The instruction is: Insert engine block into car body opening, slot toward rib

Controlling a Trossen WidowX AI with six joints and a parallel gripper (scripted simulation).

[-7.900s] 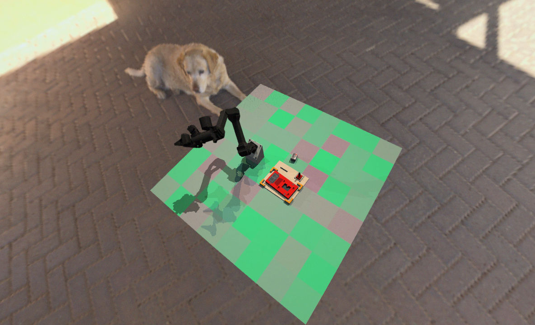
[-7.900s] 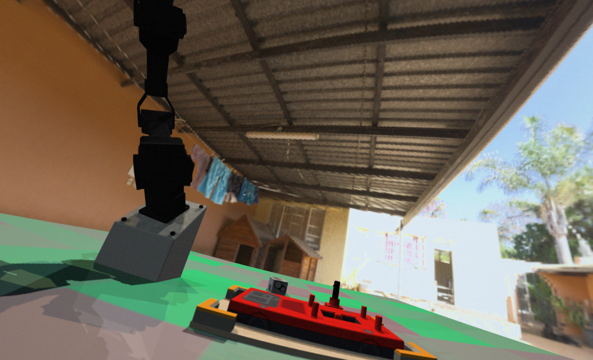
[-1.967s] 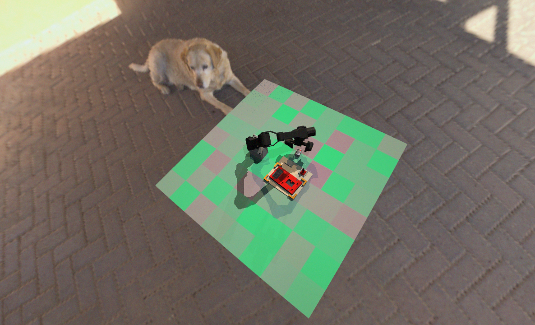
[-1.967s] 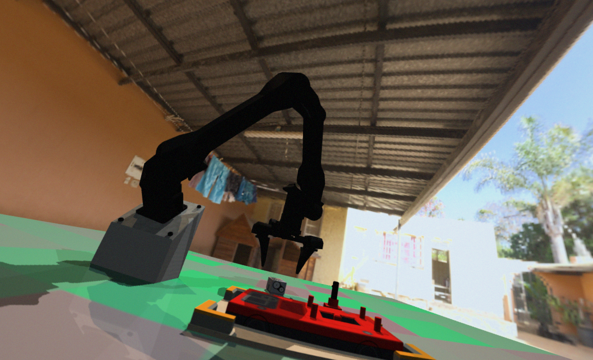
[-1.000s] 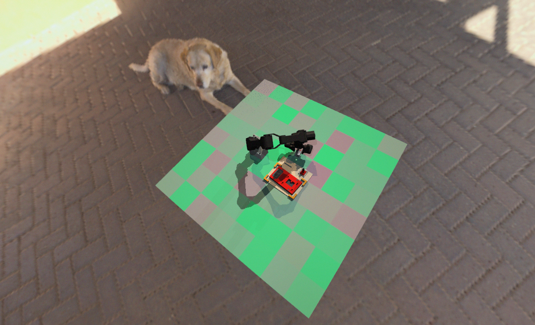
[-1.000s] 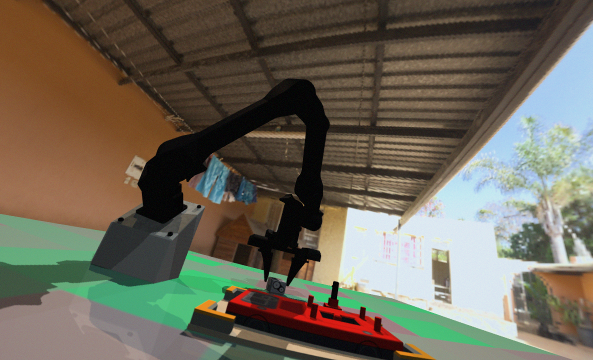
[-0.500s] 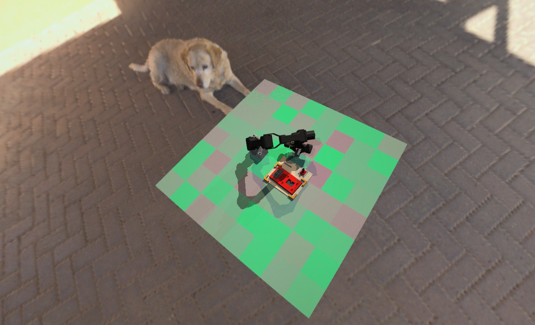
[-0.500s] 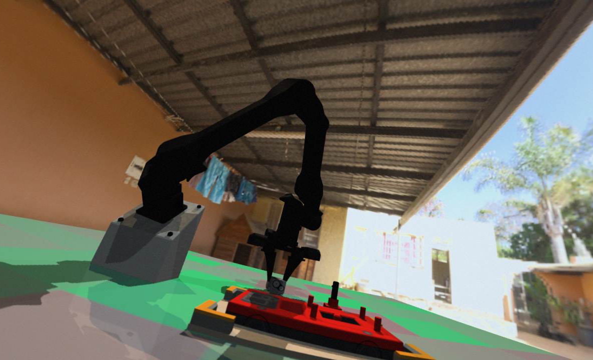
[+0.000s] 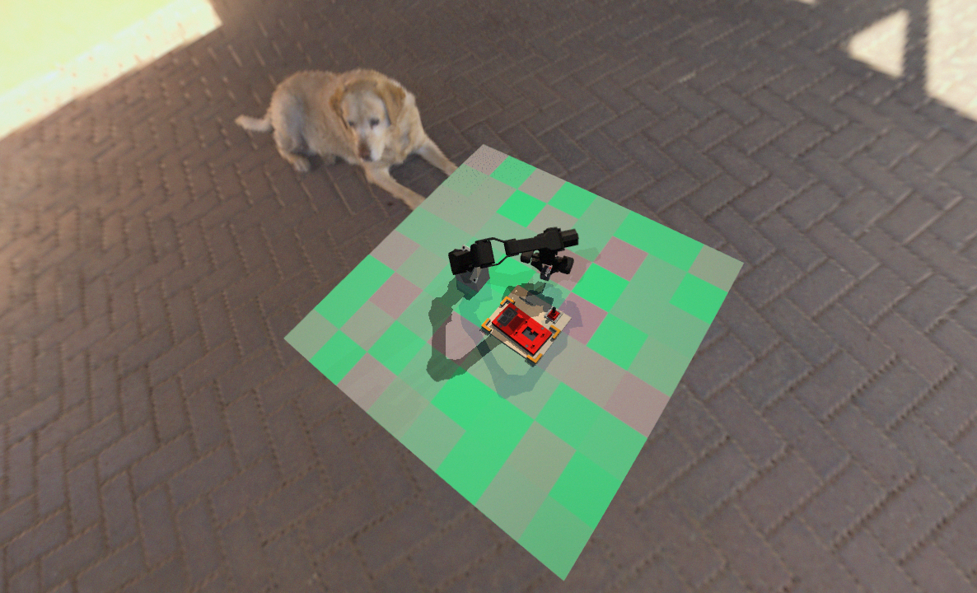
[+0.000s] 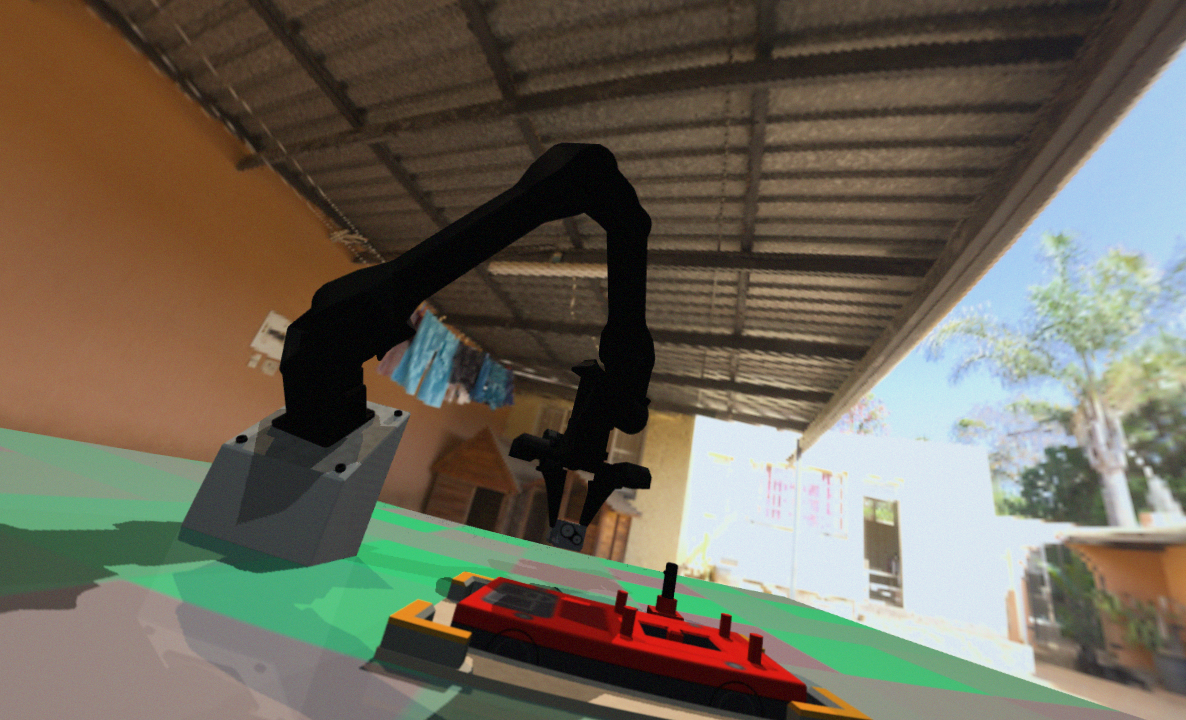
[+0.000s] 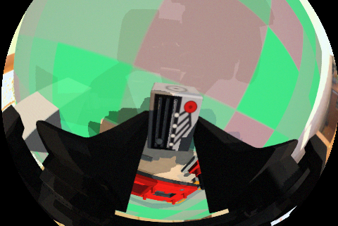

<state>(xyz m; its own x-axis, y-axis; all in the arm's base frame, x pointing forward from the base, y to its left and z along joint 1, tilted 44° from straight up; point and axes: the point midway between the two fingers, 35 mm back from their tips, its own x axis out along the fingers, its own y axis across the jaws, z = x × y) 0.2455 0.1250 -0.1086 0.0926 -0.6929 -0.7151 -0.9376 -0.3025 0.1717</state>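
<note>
Right now the black post is 11 cm ahead of my gripper tip, 10 cm to the right of it and 3 cm below it. From my gripper tip the other things lie so: engine block 1 cm below.
</note>
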